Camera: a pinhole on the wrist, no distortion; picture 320 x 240 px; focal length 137.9 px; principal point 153.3 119.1 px. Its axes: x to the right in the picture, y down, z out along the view. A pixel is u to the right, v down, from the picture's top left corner.
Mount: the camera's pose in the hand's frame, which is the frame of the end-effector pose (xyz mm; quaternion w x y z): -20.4 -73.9 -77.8 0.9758 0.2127 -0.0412 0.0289
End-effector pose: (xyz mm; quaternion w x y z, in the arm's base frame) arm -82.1 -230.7 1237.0 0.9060 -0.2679 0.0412 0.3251
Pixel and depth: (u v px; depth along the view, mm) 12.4 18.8 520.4
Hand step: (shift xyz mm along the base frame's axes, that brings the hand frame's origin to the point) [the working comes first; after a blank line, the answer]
In the camera's frame: -531.7 -378.5 520.4

-55.4 -642.2 599.8
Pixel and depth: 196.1 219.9 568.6
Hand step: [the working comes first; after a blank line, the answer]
In the camera's frame: 176.5 415.6 568.6

-39.5 415.9 478.7
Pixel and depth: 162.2 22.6 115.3
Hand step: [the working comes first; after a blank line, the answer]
In the camera's frame: 7.4 -80.7 115.3

108.1 -137.3 88.1
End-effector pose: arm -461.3 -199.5 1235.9 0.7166 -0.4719 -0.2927 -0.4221
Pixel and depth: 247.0 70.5 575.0
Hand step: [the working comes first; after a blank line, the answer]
In the camera's frame: 390.7 -202.6 575.0

-271.2 156.6 640.4
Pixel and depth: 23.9 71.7 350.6
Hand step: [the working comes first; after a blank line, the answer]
In the camera's frame: -329.0 -120.5 350.6

-476.5 198.7 -88.4
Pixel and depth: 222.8 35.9 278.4
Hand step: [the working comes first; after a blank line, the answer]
In the camera's frame: 140.3 -168.0 278.4

-246.4 5.2 282.1
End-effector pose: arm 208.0 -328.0 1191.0 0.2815 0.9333 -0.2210 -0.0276
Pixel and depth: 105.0 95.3 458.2
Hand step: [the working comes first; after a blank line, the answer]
In the camera's frame: -160.5 -79.1 458.2

-99.8 194.5 -443.0
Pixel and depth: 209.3 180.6 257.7
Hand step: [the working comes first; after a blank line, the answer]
In the camera's frame: 104.6 114.9 257.7

43.5 -79.6 -213.9
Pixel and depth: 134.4 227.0 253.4
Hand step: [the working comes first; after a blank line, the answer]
In the camera's frame: -34.7 198.3 253.4

-118.4 -80.3 -200.4
